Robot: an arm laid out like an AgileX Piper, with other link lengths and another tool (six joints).
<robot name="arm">
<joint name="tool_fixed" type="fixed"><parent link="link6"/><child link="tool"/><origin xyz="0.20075 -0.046 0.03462" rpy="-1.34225 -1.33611 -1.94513"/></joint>
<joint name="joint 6" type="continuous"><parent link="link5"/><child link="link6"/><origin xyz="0.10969 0 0.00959"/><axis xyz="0.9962 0 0.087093"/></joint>
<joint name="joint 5" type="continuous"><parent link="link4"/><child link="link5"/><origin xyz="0 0 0"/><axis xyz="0 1 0"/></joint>
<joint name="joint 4" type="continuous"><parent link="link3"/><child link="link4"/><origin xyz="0.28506 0 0.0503"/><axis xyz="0.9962 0 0.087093"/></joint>
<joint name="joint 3" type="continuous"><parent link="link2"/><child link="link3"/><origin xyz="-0.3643 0 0.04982"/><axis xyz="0 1 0"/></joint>
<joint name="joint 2" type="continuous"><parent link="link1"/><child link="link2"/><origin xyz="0 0 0"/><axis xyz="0 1 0"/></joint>
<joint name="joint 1" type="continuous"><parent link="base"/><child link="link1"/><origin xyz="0 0 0.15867"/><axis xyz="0 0 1"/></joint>
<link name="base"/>
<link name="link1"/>
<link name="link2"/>
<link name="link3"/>
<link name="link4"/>
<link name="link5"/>
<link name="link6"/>
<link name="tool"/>
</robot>
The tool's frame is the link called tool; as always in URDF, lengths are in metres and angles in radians. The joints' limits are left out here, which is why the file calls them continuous.
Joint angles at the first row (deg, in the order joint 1, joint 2, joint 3, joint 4, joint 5, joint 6):
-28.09, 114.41, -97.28, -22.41, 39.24, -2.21
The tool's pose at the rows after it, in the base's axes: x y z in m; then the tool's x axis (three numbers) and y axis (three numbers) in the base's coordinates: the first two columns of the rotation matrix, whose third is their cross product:
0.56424, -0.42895, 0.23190, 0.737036, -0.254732, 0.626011, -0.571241, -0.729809, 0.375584
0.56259, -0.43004, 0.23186, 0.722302, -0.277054, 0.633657, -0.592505, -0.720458, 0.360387
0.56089, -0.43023, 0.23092, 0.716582, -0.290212, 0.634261, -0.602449, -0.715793, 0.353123
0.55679, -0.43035, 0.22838, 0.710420, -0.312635, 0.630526, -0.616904, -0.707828, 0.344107
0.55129, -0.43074, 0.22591, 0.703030, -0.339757, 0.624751, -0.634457, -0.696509, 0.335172
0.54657, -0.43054, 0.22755, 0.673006, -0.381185, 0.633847, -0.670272, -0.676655, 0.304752
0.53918, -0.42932, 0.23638, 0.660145, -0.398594, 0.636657, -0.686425, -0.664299, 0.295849
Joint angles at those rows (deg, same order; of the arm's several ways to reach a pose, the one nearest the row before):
-28.09, 114.41, -97.28, -22.66, 39.22, -1.82
-28.09, 114.41, -97.28, -22.96, 39.22, 0.00
-28.09, 114.41, -97.28, -23.01, 39.46, 0.84
-28.09, 114.41, -97.28, -23.09, 40.16, 2.07
-28.09, 114.41, -97.41, -23.25, 41.21, 3.55
-28.09, 114.06, -97.40, -23.23, 41.69, 6.42
-28.09, 112.97, -97.41, -23.23, 42.90, 7.38

